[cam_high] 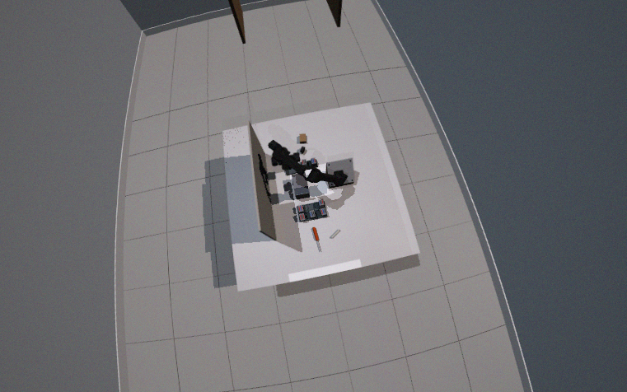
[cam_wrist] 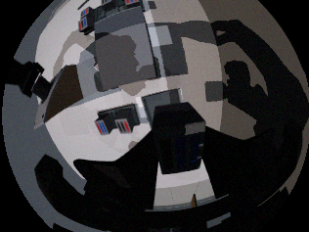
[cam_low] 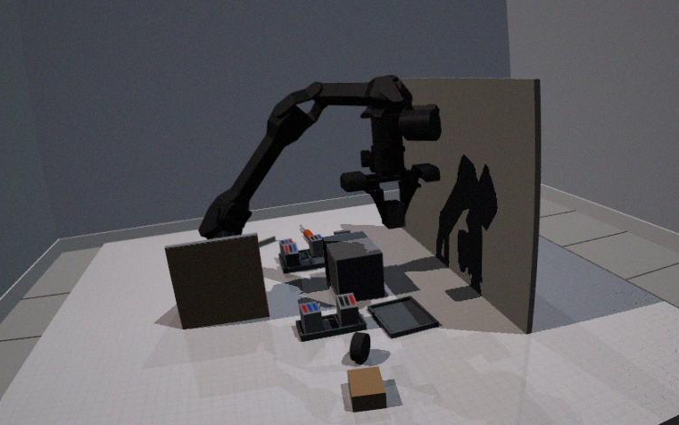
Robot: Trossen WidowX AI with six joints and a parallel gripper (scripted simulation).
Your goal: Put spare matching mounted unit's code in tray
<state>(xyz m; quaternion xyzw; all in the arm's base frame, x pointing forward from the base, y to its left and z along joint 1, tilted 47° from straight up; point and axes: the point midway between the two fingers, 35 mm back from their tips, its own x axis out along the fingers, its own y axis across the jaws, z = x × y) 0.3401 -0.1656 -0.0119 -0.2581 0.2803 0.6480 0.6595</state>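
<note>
Right now the black tray is 180 mm below my gripper tip, 60 mm to the right of it and 10 mm behind it. The rest, counted from my gripper tip: dark grey box: 140 mm to the left, 130 mm below, 60 mm behind; then rack: 180 mm below, 150 mm behind, 50 mm to the right; then tall tan panel: 180 mm ahead, 120 mm to the left, 40 mm above.
</note>
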